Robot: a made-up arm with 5 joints.
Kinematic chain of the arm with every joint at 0, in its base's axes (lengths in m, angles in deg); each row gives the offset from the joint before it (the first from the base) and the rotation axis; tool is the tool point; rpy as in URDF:
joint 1: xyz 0 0 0.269 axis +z
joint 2: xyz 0 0 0 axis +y
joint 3: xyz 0.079 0 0.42 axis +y
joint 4: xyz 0.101 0 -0.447 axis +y
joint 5: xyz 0.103 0 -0.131 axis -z
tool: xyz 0 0 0 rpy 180 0 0
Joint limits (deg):
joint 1: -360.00..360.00
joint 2: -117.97..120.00
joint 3: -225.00..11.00
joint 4: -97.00..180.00
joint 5: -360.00..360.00
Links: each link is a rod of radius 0.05 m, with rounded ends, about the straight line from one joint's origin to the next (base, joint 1, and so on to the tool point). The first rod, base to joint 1, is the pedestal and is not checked.
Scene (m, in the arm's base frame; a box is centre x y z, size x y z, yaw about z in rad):
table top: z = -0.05
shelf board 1: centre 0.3 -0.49 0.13 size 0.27 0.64 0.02 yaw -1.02
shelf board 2: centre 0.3 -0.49 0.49 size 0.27 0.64 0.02 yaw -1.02
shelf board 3: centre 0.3 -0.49 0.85 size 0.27 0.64 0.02 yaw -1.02
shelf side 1: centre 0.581 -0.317 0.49 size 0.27 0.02 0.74 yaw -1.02
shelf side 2: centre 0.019 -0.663 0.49 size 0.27 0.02 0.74 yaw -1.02
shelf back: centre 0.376 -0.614 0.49 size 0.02 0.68 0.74 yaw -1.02
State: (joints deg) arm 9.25 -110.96 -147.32 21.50 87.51
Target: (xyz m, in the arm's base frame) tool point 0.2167 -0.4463 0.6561
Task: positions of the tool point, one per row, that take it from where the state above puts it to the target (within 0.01 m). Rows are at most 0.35 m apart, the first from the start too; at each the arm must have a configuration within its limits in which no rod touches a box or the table.
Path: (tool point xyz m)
1: -1.0159 0.0098 0.4455
2: -0.8855 0.1617 0.6923
3: -0.6704 0.2460 0.8818
4: -0.4190 0.2414 0.9935
5: -0.1850 0.1538 1.0178
6: -0.0112 0.0131 0.9582
7: 0.0803 -0.1356 0.8296
8: 0.0938 -0.2462 0.6562
9: 0.1286 -0.3099 0.6706
10: 0.1699 -0.3776 0.6710
11: 0.2167 -0.4463 0.6561

